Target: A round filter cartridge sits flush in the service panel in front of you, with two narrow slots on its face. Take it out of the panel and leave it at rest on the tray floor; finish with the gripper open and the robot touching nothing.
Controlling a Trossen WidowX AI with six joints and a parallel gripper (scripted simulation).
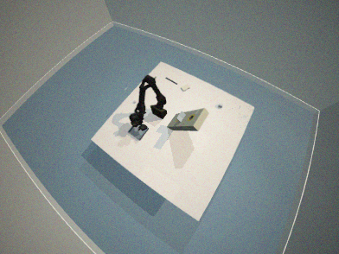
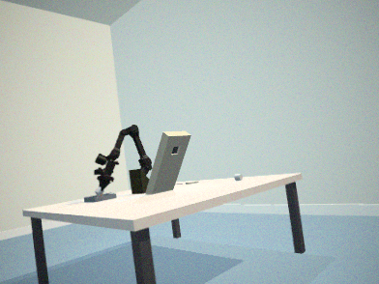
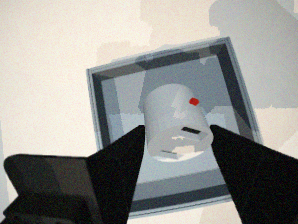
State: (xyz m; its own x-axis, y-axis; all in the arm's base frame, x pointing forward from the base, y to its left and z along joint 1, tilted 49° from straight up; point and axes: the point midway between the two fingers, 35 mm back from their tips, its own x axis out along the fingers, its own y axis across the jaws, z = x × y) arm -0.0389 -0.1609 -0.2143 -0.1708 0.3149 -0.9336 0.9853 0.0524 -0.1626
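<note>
Now: gripper tip right at the white round filter cartridge. From my gripper tip the other things lie so: grey square tray (50 mm below); then pale block (40 mm ahead, 720 mm to the left, 50 mm below).
</note>
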